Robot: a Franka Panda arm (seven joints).
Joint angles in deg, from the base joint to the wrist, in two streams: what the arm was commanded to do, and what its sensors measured. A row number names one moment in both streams.
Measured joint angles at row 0: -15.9 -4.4 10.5 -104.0 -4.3 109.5 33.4
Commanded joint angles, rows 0 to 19: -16.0 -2.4 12.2 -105.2 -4.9 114.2 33.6; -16.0 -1.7 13.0 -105.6 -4.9 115.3 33.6; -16.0 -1.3 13.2 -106.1 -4.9 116.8 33.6; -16.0 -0.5 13.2 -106.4 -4.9 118.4 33.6; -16.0 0.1 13.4 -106.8 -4.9 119.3 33.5; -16.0 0.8 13.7 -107.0 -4.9 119.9 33.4; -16.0 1.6 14.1 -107.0 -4.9 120.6 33.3; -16.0 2.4 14.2 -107.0 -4.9 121.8 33.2; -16.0 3.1 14.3 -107.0 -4.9 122.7 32.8; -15.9 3.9 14.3 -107.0 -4.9 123.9 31.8; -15.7 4.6 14.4 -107.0 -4.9 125.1 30.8; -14.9 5.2 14.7 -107.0 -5.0 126.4 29.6; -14.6 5.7 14.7 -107.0 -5.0 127.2 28.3; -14.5 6.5 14.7 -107.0 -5.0 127.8 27.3; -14.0 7.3 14.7 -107.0 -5.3 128.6 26.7; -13.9 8.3 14.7 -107.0 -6.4 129.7 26.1; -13.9 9.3 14.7 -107.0 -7.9 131.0 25.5; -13.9 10.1 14.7 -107.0 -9.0 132.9 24.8; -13.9 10.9 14.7 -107.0 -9.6 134.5 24.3; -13.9 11.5 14.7 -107.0 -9.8 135.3 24.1
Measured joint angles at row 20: -13.8 9.5 14.6 -106.9 -7.7 131.3 25.9
